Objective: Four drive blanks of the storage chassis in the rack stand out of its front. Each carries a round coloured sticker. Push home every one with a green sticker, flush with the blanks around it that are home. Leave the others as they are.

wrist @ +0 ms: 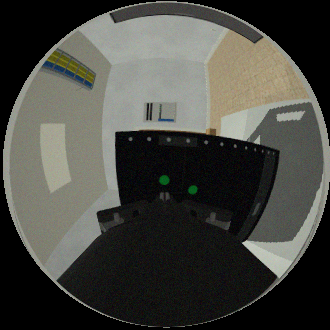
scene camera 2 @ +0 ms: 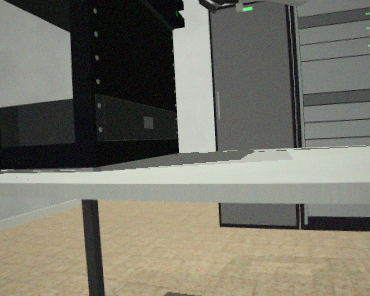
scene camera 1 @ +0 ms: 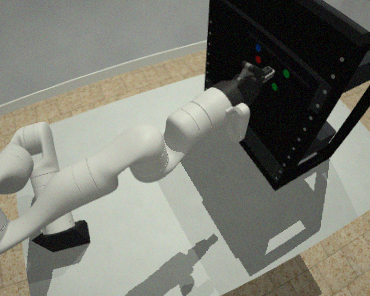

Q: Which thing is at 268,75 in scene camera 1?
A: My gripper.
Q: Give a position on a rack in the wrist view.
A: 238,175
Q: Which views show the rack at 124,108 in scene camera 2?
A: The wrist view, scene camera 2 and scene camera 1: all of them.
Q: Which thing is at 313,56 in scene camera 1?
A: A rack.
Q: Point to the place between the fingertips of my gripper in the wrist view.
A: At 163,197
